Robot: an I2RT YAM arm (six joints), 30 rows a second.
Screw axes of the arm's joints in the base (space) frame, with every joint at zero. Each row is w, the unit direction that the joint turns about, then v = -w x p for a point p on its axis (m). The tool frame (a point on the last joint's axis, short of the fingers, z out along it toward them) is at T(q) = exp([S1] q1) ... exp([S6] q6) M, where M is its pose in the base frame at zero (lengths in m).
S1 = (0, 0, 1, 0.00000, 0.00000, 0.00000)
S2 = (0, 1, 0, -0.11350, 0.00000, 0.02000)
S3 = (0, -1, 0, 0.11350, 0.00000, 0.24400)
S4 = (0, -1, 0, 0.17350, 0.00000, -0.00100)
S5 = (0, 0, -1, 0.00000, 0.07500, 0.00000)
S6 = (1, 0, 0, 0.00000, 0.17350, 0.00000)
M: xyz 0.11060 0.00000 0.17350 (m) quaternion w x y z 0.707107 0 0.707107 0
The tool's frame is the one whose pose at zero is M.
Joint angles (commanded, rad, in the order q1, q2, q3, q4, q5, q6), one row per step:
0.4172, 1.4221, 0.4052, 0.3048, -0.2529, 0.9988
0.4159, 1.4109, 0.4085, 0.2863, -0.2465, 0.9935
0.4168, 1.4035, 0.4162, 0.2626, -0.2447, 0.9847
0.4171, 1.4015, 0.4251, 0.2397, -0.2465, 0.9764
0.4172, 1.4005, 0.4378, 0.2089, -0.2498, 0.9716
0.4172, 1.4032, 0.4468, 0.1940, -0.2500, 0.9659
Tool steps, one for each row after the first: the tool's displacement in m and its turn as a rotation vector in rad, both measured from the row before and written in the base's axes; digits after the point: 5 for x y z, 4 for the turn. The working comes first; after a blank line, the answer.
Tool pose at each row, in the base's axes (x y z in m, rotation vector in rad; the steps are taken from these numbers as rounded here):
0.21845, 0.10657, 0.12690, 0.5704, 2.4072, 0.9738
0.21812, 0.10583, 0.12871, 0.5700, 2.4081, 0.9621
0.21812, 0.10600, 0.13046, 0.5624, 2.4165, 0.9520
0.21848, 0.10631, 0.13144, 0.5556, 2.4293, 0.9438
0.21912, 0.10674, 0.13262, 0.5547, 2.4472, 0.9357
0.22013, 0.10720, 0.13326, 0.5508, 2.4557, 0.9288

-0.00033, -0.00074, 0.00181, -0.0084, -0.0008, -0.0027
0.00000, 0.00017, 0.00175, -0.0096, 0.0028, 0.0051
0.00036, 0.00031, 0.00098, -0.0084, 0.0072, 0.0070
0.00064, 0.00043, 0.00118, -0.0076, 0.0141, 0.0057
0.00101, 0.00046, 0.00064, -0.0064, 0.0049, 0.0039

